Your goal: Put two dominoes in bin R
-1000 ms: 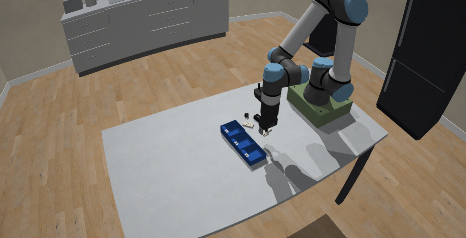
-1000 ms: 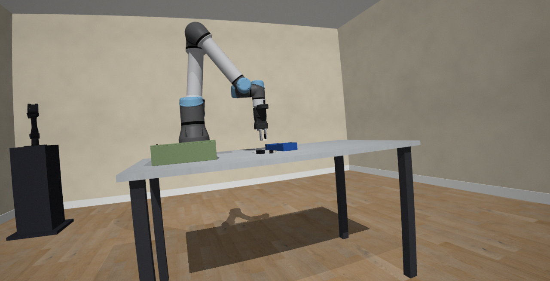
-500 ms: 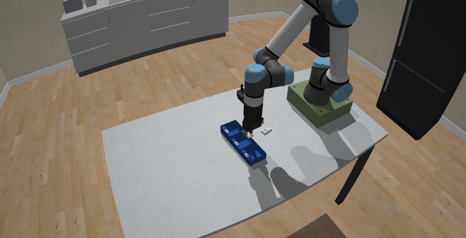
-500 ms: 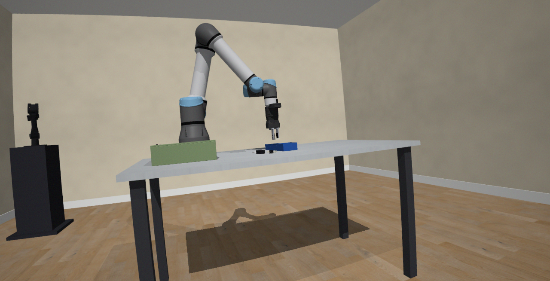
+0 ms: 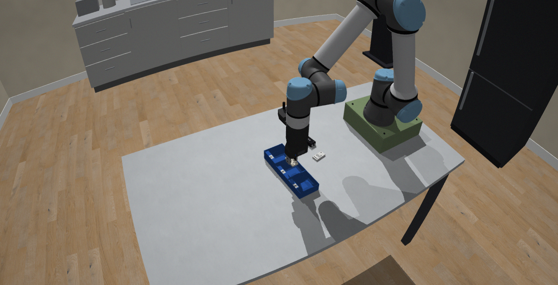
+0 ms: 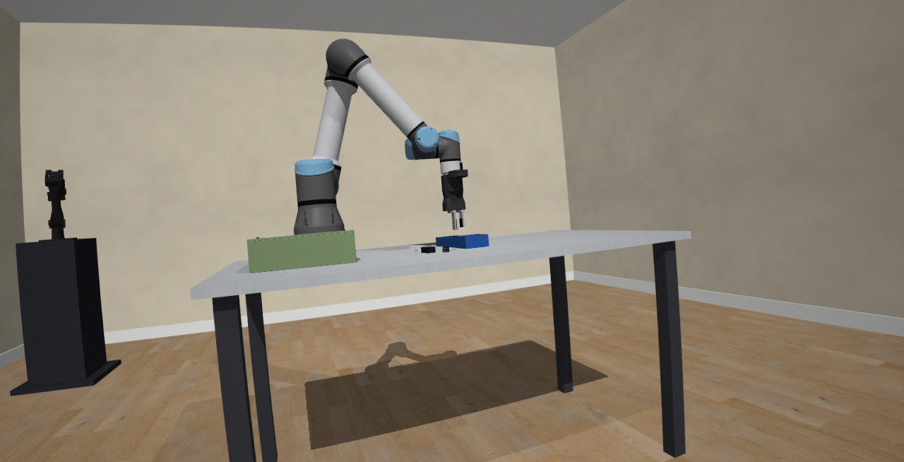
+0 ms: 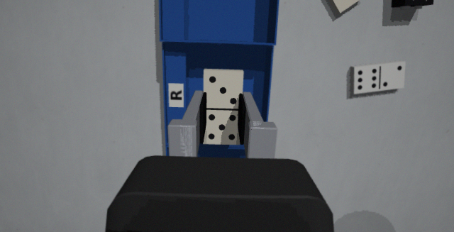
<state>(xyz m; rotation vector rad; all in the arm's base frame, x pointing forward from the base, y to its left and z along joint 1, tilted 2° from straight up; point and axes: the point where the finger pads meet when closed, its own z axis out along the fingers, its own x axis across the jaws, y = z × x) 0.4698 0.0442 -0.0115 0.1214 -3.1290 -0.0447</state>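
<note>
The blue three-compartment bin is 6 cm below my hand. Round my hand: black block 15 cm behind, 11 cm to the right, 7 cm below; small black die 17 cm to the right, 11 cm behind, 7 cm below.
</note>
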